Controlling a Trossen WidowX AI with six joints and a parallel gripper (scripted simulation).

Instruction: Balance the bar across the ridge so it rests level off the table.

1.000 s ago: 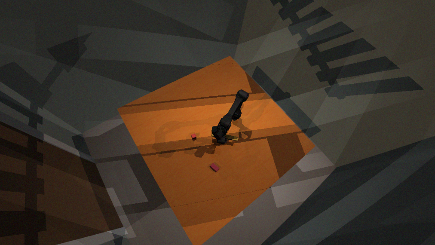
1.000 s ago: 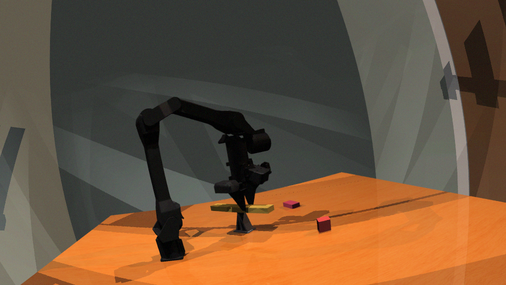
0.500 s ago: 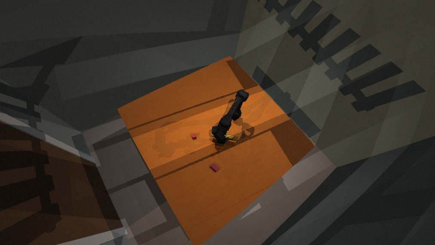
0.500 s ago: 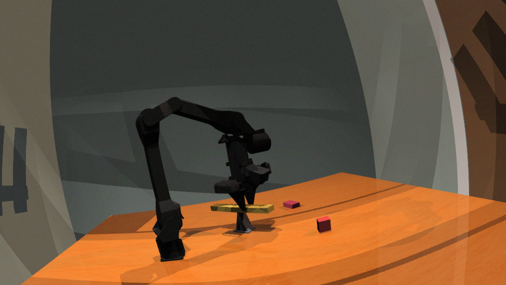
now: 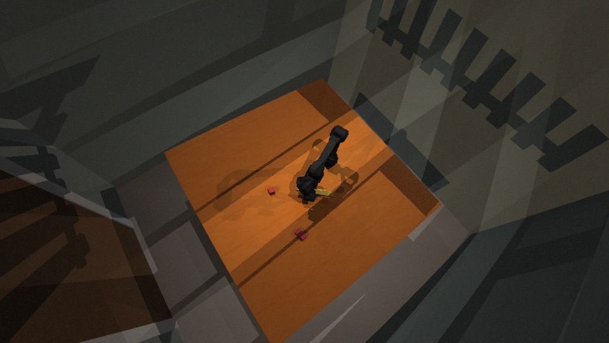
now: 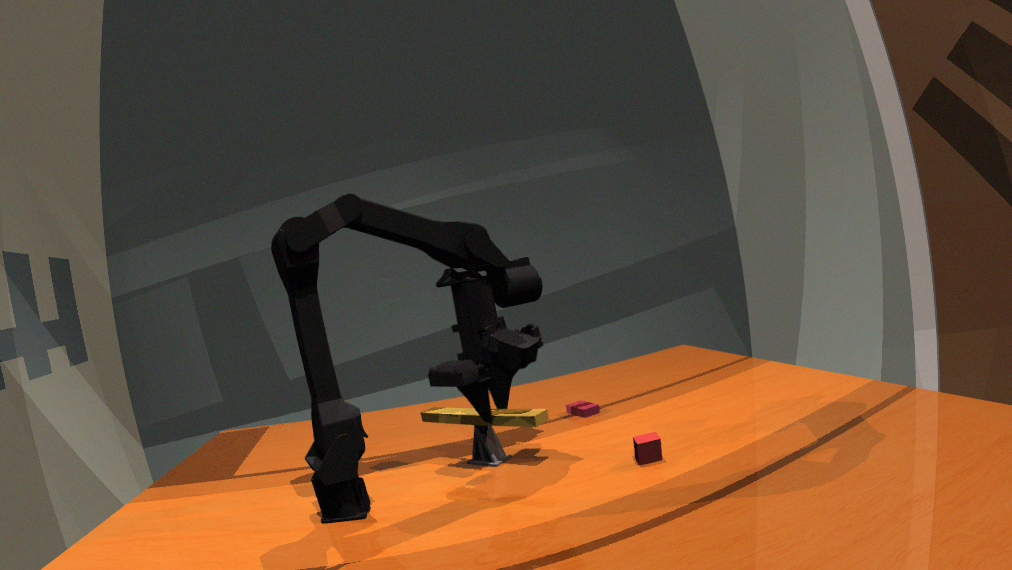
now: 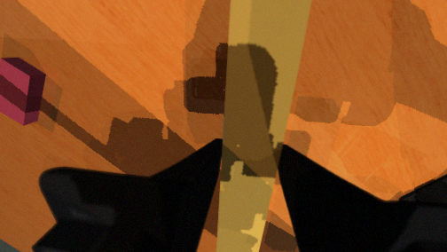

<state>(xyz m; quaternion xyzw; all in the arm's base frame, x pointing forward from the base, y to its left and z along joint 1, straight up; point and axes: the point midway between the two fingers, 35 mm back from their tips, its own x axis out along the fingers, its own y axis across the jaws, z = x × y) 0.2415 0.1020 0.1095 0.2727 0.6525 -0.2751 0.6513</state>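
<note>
Now: the yellow bar 20 mm to the left of my gripper tip and 20 mm behind it. Also, from my gripper tip: flat pink block (180 mm ahead, 170 mm to the left, 70 mm below); then red cube (180 mm ahead, 140 mm to the right, 60 mm below).
</note>
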